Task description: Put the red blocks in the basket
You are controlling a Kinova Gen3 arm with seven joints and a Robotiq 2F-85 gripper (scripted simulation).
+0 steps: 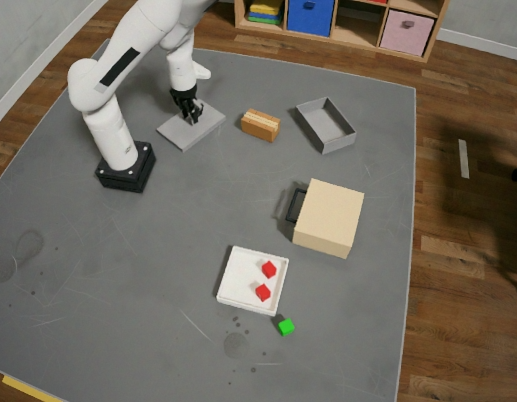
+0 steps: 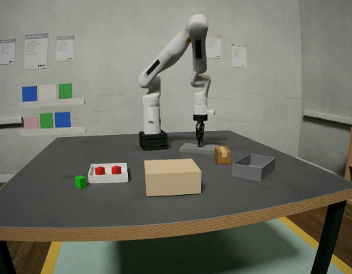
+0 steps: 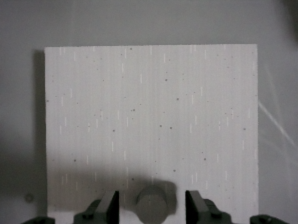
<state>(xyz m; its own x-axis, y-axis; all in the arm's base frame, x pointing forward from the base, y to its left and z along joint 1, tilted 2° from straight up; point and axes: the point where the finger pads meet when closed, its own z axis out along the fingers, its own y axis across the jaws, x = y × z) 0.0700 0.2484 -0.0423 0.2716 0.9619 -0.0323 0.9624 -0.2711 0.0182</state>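
My gripper is now 30 mm above the lid. The rest, counted from my hand: blue block: 200 mm ahead, 80 mm to the left, 30 mm below; cardboard box: 210 mm ahead, 80 mm to the left, 10 mm below; metal box: 400 mm ahead, 180 mm to the left, 20 mm below.
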